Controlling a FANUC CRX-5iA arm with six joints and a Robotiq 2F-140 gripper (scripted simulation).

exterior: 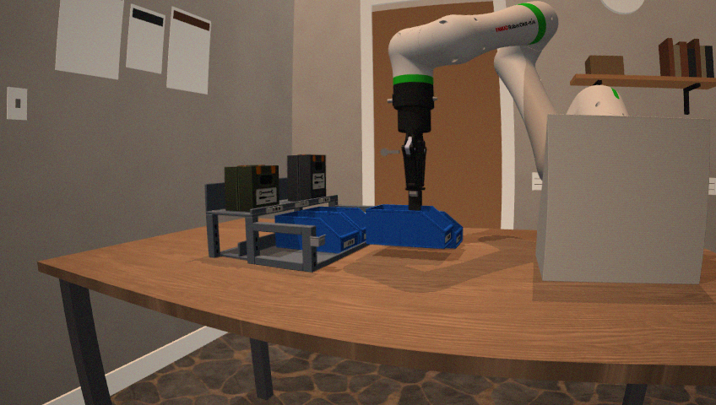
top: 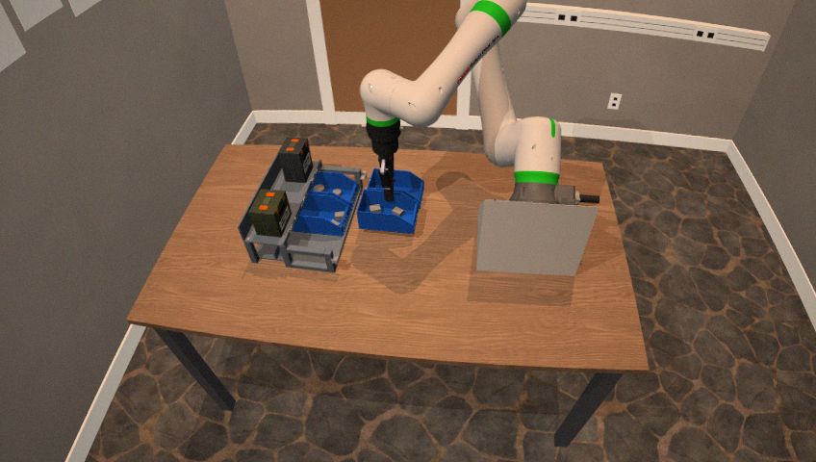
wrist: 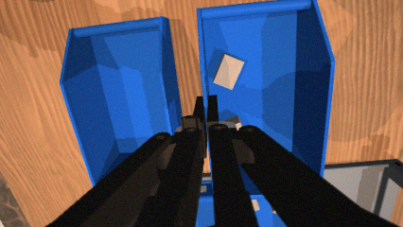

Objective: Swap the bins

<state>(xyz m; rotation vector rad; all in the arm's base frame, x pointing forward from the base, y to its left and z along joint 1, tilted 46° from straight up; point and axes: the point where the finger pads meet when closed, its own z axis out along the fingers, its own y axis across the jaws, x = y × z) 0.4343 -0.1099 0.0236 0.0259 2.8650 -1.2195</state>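
Now: the tan part 60 mm below my hand, 30 mm behind it and 20 mm to the left of it. From my hand the other things lie so: black box: 310 mm ahead, 60 mm to the right, 60 mm above; then grey shelf: 250 mm ahead, 60 mm to the left, 40 mm below.
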